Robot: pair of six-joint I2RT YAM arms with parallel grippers.
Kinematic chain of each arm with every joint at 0, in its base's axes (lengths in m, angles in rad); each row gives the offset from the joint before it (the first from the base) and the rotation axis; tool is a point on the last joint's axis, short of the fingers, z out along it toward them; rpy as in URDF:
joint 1: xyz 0 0 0.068 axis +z
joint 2: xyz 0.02 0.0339 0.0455 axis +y
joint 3: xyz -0.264 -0.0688 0 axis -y
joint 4: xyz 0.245 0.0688 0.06 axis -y
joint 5: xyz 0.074 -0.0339 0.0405 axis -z
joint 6: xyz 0.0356 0 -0.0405 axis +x
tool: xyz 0 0 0 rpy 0 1.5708 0
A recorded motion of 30 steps. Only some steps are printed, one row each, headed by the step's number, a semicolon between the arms.
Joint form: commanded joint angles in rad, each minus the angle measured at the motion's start. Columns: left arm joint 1, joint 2, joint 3, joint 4, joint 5, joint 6; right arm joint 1, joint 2, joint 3, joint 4, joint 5, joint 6.
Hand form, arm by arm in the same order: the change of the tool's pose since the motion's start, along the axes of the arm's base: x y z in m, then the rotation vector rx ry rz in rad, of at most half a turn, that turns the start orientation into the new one. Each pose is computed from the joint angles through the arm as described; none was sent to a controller.
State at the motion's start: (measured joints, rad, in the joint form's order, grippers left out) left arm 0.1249 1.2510 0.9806 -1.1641 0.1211 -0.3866; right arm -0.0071 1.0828 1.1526 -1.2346 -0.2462 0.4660
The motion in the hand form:
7: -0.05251 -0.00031 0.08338 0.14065 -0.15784 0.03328; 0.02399 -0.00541 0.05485 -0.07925 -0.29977 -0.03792
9: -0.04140 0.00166 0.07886 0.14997 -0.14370 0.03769; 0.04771 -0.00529 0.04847 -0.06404 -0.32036 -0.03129
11: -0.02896 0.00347 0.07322 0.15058 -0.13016 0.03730; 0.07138 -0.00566 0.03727 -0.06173 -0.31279 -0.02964
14: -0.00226 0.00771 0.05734 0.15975 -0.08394 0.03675; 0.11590 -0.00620 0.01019 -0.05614 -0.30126 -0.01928
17: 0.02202 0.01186 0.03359 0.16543 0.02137 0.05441; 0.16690 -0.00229 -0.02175 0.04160 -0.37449 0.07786
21: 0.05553 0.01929 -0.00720 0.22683 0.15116 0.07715; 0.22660 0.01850 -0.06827 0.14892 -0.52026 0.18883
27: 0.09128 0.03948 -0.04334 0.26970 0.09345 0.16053; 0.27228 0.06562 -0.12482 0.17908 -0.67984 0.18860
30: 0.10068 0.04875 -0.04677 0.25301 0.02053 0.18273; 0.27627 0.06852 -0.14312 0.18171 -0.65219 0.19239
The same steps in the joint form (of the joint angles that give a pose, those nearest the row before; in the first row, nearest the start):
7: 0.0129 -0.2175 0.2014 -0.2442 -0.1202 0.0065; -0.0126 0.0412 0.1842 0.1541 0.0771 -0.0183
9: 0.0130 -0.1781 0.2014 -0.2175 -0.1320 0.0038; -0.0126 0.1053 0.1843 0.2388 0.0603 -0.0164
11: 0.0130 -0.1339 0.2014 -0.1865 -0.1343 0.0038; -0.0126 0.1778 0.1842 0.3037 0.0576 -0.0164
14: 0.0130 -0.0301 0.2014 -0.1274 -0.1492 0.0042; -0.0126 0.3216 0.1842 0.4345 0.0477 -0.0221
17: 0.0130 0.0939 0.2014 -0.1064 -0.1709 -0.0183; -0.0118 0.4852 0.1842 0.6607 -0.0877 -0.0507
21: 0.0130 0.2785 0.2014 -0.0439 -0.2487 -0.0454; 0.0324 0.6996 0.1842 1.0258 -0.2079 -0.0374
27: 0.0584 0.4219 0.2014 0.1675 -0.2903 -0.0710; 0.1385 0.9277 0.1843 1.4504 -0.1347 0.0549
30: 0.0851 0.4376 0.2014 0.2575 -0.2644 -0.0599; 0.1434 0.9735 0.1842 1.4695 -0.1366 0.0561

